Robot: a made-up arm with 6 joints.
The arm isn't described. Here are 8 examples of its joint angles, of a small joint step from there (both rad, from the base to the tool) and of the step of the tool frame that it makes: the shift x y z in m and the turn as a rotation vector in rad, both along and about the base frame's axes.
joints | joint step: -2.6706 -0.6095 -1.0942 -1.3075 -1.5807 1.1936 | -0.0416 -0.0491 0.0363 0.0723 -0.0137 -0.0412
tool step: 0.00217 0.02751 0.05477 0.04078 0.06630 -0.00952
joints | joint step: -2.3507 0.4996 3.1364 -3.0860 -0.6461 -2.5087 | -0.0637 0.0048 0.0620 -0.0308 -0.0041 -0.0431
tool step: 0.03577 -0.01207 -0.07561 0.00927 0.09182 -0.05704
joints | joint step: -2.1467 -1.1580 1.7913 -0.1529 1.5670 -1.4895 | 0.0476 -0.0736 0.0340 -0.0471 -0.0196 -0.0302
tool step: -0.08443 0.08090 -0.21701 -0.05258 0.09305 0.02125
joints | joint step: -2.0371 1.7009 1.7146 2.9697 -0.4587 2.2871 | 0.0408 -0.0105 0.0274 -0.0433 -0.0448 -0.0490
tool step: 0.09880 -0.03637 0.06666 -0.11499 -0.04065 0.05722
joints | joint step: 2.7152 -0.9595 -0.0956 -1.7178 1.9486 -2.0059 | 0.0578 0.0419 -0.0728 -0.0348 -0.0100 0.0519
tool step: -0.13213 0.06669 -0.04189 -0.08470 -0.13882 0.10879
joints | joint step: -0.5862 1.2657 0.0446 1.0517 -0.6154 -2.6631 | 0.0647 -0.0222 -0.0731 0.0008 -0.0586 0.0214
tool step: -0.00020 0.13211 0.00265 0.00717 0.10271 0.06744
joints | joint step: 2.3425 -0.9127 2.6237 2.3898 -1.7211 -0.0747 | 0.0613 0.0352 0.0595 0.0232 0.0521 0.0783
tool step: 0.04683 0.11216 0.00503 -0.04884 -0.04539 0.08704
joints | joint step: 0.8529 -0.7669 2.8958 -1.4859 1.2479 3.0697 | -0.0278 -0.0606 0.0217 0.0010 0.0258 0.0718
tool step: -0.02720 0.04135 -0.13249 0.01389 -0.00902 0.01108
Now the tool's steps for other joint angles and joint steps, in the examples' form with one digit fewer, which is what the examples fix.
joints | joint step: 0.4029 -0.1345 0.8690 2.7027 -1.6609 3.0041 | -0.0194 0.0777 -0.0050 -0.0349 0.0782 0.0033
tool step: 0.1854 0.0628 -0.0238 -0.0645 0.1403 0.0274
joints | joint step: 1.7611 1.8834 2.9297 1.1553 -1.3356 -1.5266 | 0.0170 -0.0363 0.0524 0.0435 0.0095 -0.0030
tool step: -0.0100 -0.0945 0.0889 0.0984 -0.0073 -0.0174
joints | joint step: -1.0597 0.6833 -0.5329 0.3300 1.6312 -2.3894 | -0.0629 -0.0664 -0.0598 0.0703 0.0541 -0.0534
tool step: -0.1066 0.0140 0.0590 -0.0161 -0.0516 0.0315
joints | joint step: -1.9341 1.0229 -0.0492 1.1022 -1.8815 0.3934 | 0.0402 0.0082 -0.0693 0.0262 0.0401 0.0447
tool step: 0.0870 0.0382 -0.0592 0.0780 -0.0738 0.0765
